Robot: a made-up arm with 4 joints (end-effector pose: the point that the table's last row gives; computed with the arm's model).
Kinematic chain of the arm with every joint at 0, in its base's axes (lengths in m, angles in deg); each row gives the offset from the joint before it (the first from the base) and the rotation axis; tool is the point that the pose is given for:
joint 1: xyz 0 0 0.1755 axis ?
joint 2: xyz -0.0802 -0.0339 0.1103 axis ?
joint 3: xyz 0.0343 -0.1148 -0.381 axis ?
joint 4: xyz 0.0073 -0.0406 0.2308 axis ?
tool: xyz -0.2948 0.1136 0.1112
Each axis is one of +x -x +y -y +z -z.
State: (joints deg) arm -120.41 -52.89 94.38 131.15
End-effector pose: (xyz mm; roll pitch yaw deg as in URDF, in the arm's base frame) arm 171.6 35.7 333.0 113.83 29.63 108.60
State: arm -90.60 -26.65 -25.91 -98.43
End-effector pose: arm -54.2 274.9 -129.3 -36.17 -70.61 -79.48
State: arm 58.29 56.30 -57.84 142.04
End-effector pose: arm 373.8 -100.3 470.8 103.19 43.67 125.61
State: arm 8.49 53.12 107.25 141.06
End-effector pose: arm -131.7 104.1 153.9 -128.88 11.11 -40.71
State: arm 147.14 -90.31 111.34 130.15
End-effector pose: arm 16.2 -115.0 422.2 73.18 13.33 5.25
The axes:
joint 1: +z
joint 2: -y
joint 3: +z
joint 4: +y

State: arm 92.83 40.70 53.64 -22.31
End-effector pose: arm 359.3 -115.6 30.2 -43.44 -40.20 170.10
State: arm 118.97 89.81 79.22 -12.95
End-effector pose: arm 366.9 234.4 191.0 -92.26 -10.55 -137.89
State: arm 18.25 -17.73 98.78 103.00
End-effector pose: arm -109.4 -15.0 412.5 119.31 69.81 -121.65
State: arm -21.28 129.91 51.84 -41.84
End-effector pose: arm 114.2 -397.4 301.7 -142.78 4.29 122.74
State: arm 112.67 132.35 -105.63 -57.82
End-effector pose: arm -83.2 26.7 641.0 104.97 42.55 -23.21
